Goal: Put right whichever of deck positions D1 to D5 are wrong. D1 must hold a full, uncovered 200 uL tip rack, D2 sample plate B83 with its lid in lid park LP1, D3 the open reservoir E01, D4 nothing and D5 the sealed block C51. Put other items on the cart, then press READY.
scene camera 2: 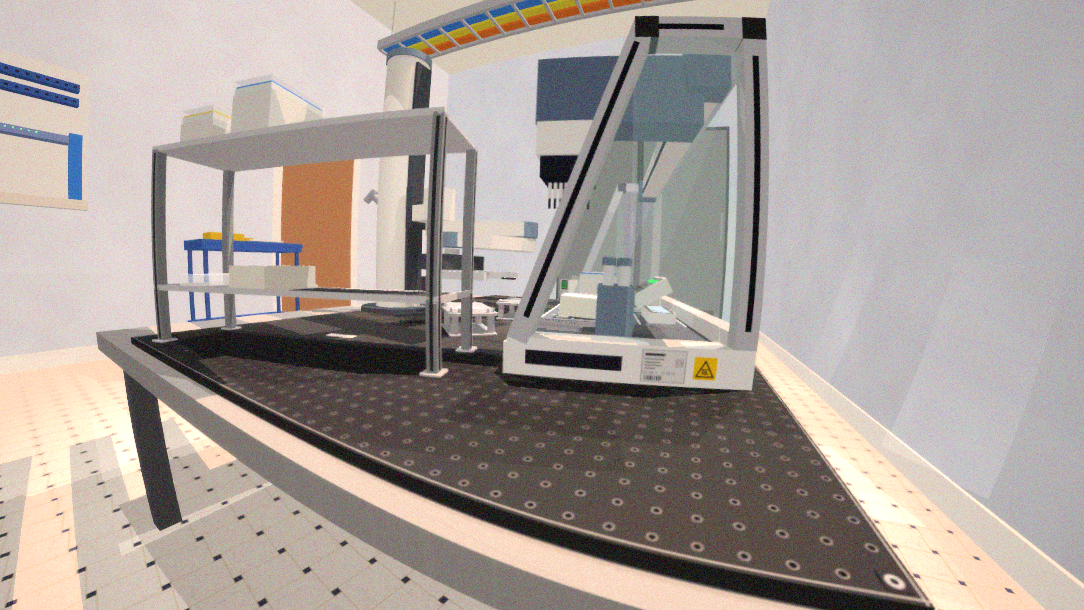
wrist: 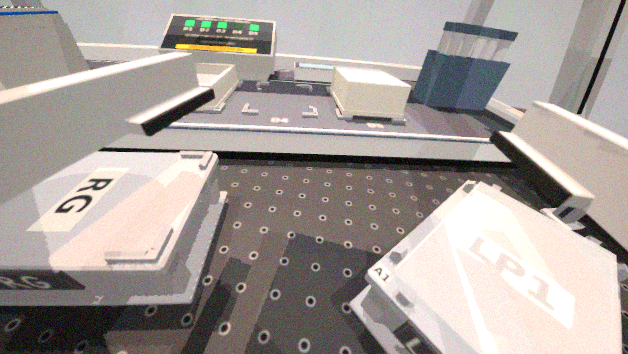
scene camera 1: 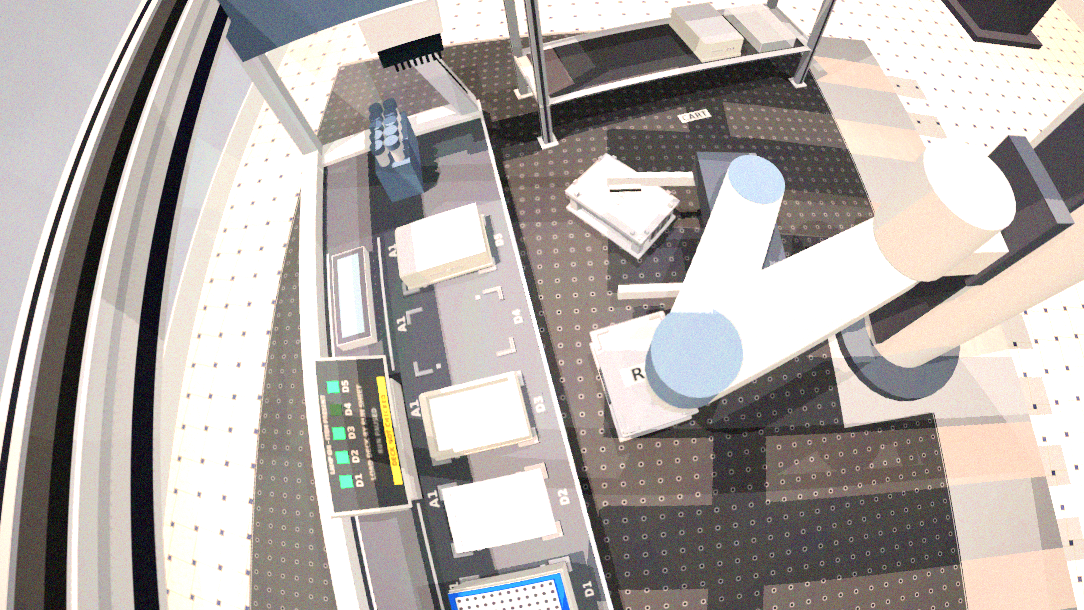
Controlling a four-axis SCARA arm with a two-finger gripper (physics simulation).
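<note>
My gripper is open and empty, its fingers above the bench between stand RG and lid park LP1. A clear flat lid appears to lie on LP1. On the deck, D1 holds a blue-rimmed tip rack, partly cut off by the view edge. D2 holds a white plate. D3 holds an open cream reservoir. D4 is bare. D5 holds a cream block. Labels B83, E01 and C51 are unreadable.
The status panel shows green lamps for D1, D2, D3 and D5, with D4 dark, above a yellow bar. A blue tube rack stands beyond D5. The cart holds boxes.
</note>
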